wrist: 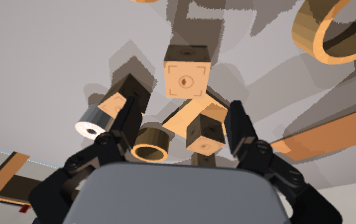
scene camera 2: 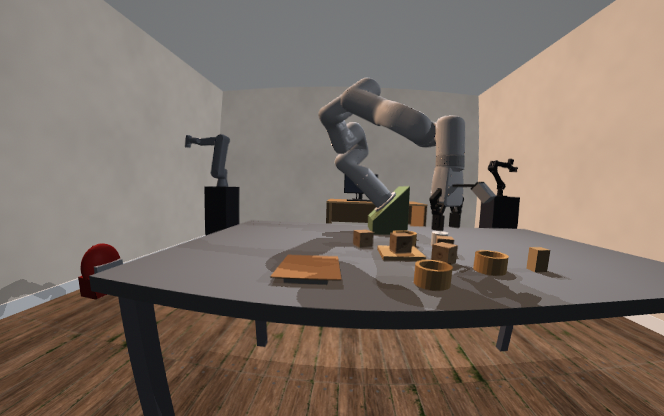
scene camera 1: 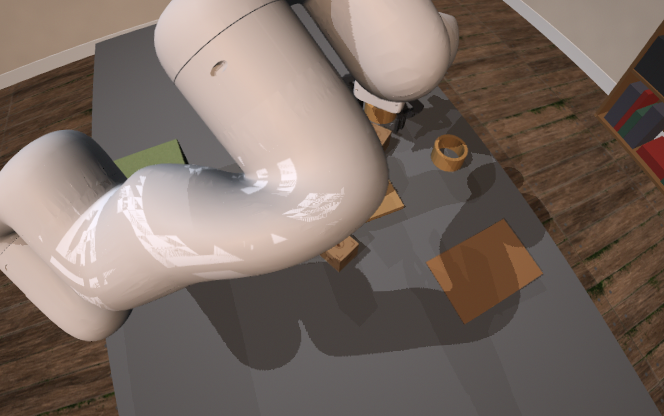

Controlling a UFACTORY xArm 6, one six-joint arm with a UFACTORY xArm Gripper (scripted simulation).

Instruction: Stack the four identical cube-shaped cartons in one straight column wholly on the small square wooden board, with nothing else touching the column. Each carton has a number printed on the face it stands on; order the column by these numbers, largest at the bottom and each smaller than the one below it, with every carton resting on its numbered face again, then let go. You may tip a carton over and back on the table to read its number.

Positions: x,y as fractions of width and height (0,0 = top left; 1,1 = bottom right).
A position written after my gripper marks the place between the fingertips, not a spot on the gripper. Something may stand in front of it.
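There is a square wooden board (wrist: 0.59,0.48), and there is a carton (wrist: 0.57,0.60). I also see a carton (wrist: 0.52,0.30), and a carton (scene camera 1: 0.51,0.62) as well. As for my gripper (scene camera 2: 0.67,0.55), I find it at (wrist: 0.52,0.49) and at (scene camera 1: 0.57,0.29) too.
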